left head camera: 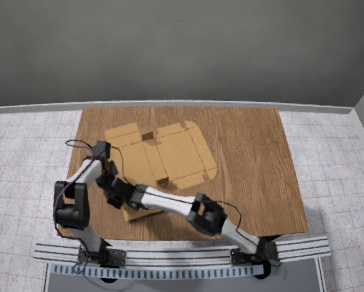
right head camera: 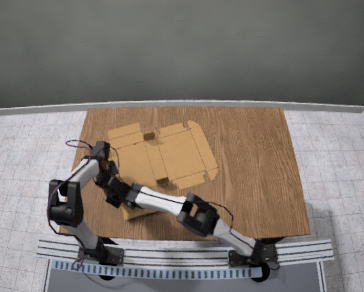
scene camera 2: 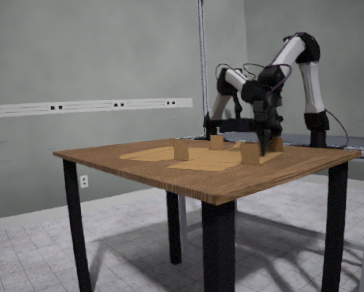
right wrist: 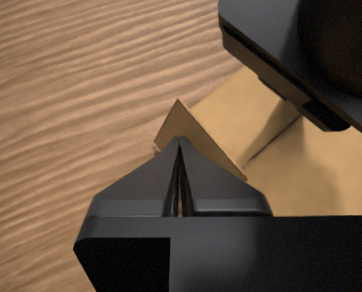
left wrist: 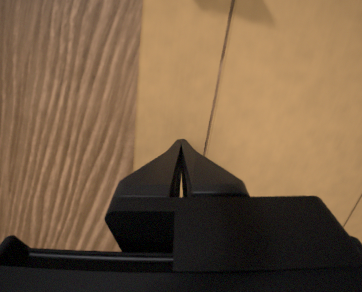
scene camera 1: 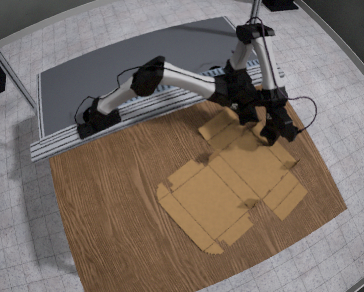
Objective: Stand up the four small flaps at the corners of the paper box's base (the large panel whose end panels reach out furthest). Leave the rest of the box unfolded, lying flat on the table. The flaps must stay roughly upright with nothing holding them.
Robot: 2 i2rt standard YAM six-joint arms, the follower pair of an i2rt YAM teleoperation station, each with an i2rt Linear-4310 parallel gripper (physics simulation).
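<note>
The tan paper box lies flat. Three base corner flaps stand roughly upright: one, one, and one at the base's outer edge. The fourth flap is raised, apparently near upright, right at my right fingertips; whether it leans on them is unclear. My right gripper is shut and empty. My left gripper is shut and empty, pointing down at the base panel, on or just above it.
The two arms crowd together over the near part of the base, and the left gripper's body shows close beside the right fingertips in the right wrist view. End panels lie flat on the wooden table.
</note>
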